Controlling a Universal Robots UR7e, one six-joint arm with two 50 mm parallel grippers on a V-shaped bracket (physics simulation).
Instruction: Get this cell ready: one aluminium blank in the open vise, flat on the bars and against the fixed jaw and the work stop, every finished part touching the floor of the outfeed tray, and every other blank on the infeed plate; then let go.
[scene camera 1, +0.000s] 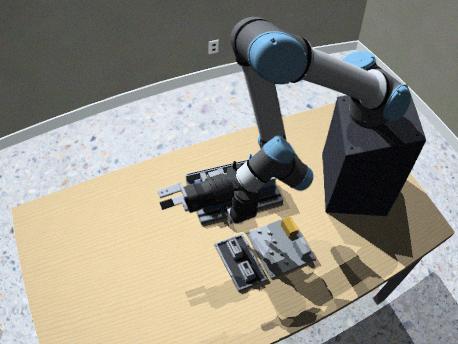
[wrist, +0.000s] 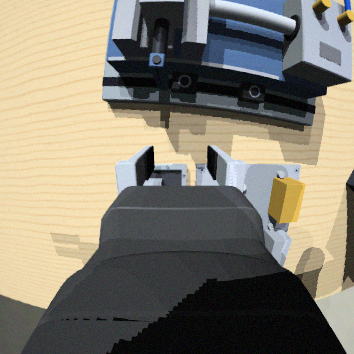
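Pixels of known places: hand, tool point: (scene camera 1: 238, 215) (wrist: 180, 160); arm's base, link origin: (scene camera 1: 370, 111).
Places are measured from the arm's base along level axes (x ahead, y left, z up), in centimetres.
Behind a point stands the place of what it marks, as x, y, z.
Note:
My downward gripper (scene camera 1: 231, 218) (wrist: 181, 156) @[50.2, 1.3, -25.6] is open and empty, above the table between the vise (scene camera 1: 214, 219) @[55.0, -5.6, -33.9] (wrist: 245, 44) @[42.3, -10.2, -29.3] and the outfeed tray (scene camera 1: 254, 286) @[55.5, 22.2, -34.6] (wrist: 171, 166) @[51.3, 3.5, -34.1]. Between the vise jaws a grey piece (wrist: 162, 7) @[50.7, -11.0, -24.4] shows at the wrist view's top edge, cut off, so its seating cannot be told. Two finished parts (scene camera 1: 234, 248) @[54.9, 8.1, -32.6] (scene camera 1: 246, 270) @[55.4, 17.0, -32.6], grey with a pocket, lie in the tray; their contact with its floor cannot be made out. A grey block (scene camera 1: 302, 247) @[35.8, 19.0, -30.9] (wrist: 278, 244) @[35.7, 16.2, -30.9] stands on the infeed plate (scene camera 1: 272, 255) @[44.6, 15.3, -34.5] (wrist: 257, 175) @[38.6, 5.8, -34.5], partly hidden by the gripper in the wrist view.
My second gripper (scene camera 1: 171, 197) points left, open and empty. A yellow block (scene camera 1: 290, 226) @[35.0, 10.1, -30.9] (wrist: 286, 201) @[35.7, 8.8, -30.9] stands at the infeed plate's robot side. The vise's cylinder housing (wrist: 320, 50) @[35.9, -8.8, -25.6] has brass fittings and a blue hose. The dark robot pedestal (scene camera 1: 370, 165) @[10.2, 14.3, -7.9] stands at the right.

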